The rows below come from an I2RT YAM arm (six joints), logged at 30 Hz.
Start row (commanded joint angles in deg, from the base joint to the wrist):
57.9, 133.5, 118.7, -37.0, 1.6, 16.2
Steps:
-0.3, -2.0, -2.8, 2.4, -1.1, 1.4
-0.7, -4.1, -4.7, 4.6, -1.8, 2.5
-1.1, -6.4, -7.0, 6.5, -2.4, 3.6
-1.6, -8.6, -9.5, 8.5, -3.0, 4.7
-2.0, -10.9, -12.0, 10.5, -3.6, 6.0
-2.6, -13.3, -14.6, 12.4, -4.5, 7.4
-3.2, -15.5, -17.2, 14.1, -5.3, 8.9
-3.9, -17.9, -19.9, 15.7, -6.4, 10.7
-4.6, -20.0, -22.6, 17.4, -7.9, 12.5
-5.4, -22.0, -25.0, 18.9, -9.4, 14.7
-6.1, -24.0, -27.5, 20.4, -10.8, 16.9
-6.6, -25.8, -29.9, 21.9, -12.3, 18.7
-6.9, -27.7, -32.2, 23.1, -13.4, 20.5
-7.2, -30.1, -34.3, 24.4, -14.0, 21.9
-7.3, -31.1, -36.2, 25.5, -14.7, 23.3
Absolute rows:
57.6, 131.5, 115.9, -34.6, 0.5, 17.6
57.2, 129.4, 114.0, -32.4, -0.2, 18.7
56.8, 127.1, 111.7, -30.5, -0.8, 19.8
56.3, 124.9, 109.2, -28.5, -1.4, 20.9
55.9, 122.6, 106.7, -26.5, -2.0, 22.2
55.3, 120.2, 104.1, -24.6, -2.9, 23.6
54.7, 118.0, 101.5, -22.9, -3.7, 25.1
54.0, 115.6, 98.8, -21.3, -4.8, 26.9
53.3, 113.5, 96.1, -19.6, -6.3, 28.7
52.5, 111.5, 93.7, -18.1, -7.8, 30.9
51.8, 109.5, 91.2, -16.6, -9.2, 33.1
51.3, 107.7, 88.8, -15.1, -10.7, 34.9
51.0, 105.8, 86.5, -13.9, -11.8, 36.7
50.7, 103.4, 84.4, -12.6, -12.4, 38.1
50.6, 102.4, 82.5, -11.5, -13.1, 39.5

